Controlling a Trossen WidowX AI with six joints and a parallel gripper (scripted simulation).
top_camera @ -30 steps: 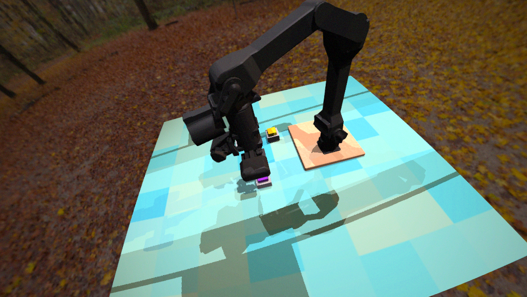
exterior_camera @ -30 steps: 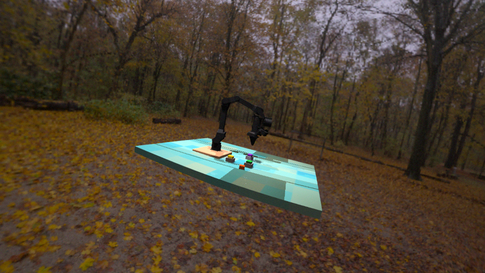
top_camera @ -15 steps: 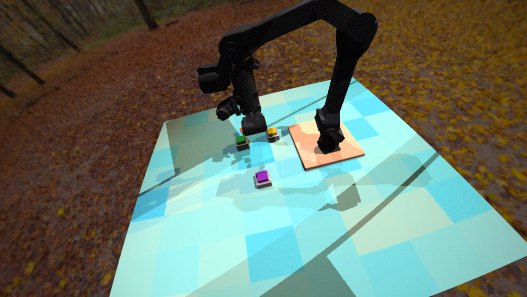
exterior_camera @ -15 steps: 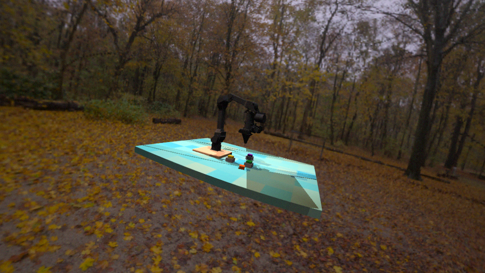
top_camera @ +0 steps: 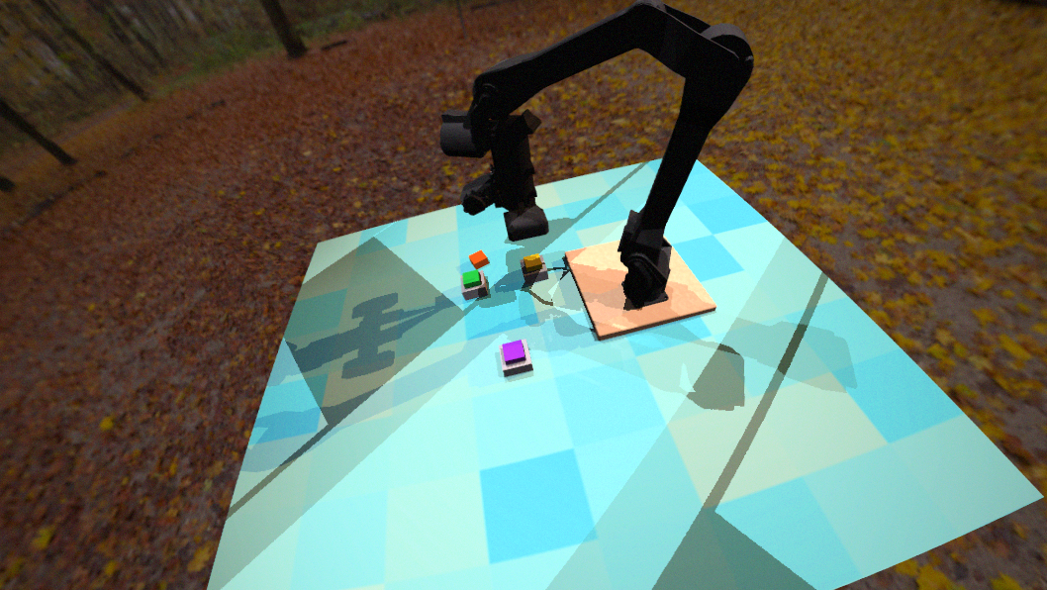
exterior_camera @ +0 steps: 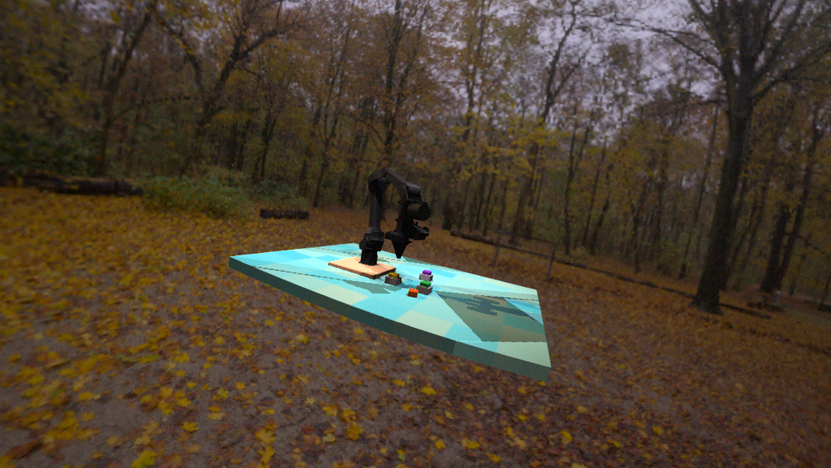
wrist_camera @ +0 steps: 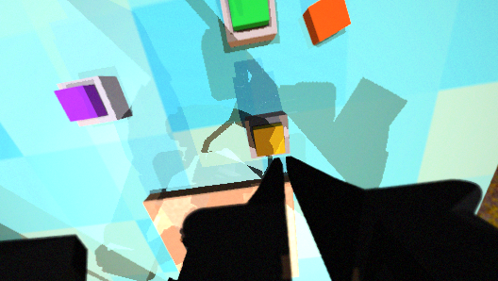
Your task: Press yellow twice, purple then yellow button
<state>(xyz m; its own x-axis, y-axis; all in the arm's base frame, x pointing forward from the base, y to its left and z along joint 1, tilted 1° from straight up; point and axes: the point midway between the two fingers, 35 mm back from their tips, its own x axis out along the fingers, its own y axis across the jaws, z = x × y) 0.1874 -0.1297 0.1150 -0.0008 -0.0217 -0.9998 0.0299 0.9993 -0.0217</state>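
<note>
Right now my gripper tip is 10 mm past the yellow button and 70 mm above it. The rest, counted from my gripper tip: purple button (70 mm ahead, 190 mm to the left, 70 mm below); then green button (120 mm ahead, 70 mm below); then orange block (100 mm ahead, 70 mm to the right, 90 mm below).
</note>
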